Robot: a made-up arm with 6 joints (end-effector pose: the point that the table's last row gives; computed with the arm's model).
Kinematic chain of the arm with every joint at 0, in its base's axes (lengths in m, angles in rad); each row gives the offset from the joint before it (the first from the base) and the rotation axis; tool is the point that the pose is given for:
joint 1: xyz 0 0 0.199 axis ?
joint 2: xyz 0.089 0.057 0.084 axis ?
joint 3: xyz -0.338 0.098 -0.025 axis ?
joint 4: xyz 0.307 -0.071 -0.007 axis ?
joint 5: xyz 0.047 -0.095 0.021 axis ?
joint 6: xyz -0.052 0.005 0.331 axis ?
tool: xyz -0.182 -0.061 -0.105
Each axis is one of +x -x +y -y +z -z.
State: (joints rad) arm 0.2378 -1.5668 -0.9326 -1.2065 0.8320 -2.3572
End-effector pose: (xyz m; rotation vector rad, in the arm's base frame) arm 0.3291 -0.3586 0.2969 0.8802 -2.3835 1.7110
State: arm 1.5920 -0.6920 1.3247 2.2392 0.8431 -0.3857
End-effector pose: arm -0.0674 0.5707 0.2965 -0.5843 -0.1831 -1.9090
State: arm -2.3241 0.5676 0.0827 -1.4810 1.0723 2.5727
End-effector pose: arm -0.1531 0.1672 -0.0725 2.0520 -1.5370 -1.0533
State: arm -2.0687 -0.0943 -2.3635 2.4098 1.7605 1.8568
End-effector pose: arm -0.7810 0.1663 -0.1853 -2.5057 -1.1529 0.4161
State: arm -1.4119 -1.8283 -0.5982 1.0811 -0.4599 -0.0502
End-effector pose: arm 0.3088 0.3836 0.4115 -0.0597 0.5576 2.8301
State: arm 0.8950 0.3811 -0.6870 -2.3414 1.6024 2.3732
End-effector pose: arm -0.2491 0.0883 0.6434 -1.1974 -0.1467 0.2365
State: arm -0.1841 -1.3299 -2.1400 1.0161 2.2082 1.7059
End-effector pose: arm 0.1298 -0.5606 0.8741 0.1771 0.5219 1.4384
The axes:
joint 1: +x
joint 2: -z
joint 3: +y
joint 4: +z
joint 5: +x
joint 6: -z

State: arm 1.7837 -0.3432 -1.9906 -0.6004 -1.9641 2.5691
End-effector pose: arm -0.2122 -0.5205 0.0422 0.4454 -0.9648 1.7975
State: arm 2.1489 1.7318 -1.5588 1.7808 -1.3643 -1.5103
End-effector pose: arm 0.2324 -0.5632 0.5641 -0.6879 0.5159 1.6833
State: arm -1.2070 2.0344 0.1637 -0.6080 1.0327 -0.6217
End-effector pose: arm 0.0547 0.2156 -0.2008 -0.5794 -2.0690 -0.9617
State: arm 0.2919 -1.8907 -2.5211 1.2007 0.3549 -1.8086
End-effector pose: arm 0.3894 -0.9024 0.2336 1.3299 2.0749 -0.3450
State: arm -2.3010 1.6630 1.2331 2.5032 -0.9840 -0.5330
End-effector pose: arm 0.0224 -0.1935 0.3370 -1.9912 0.4876 1.4192
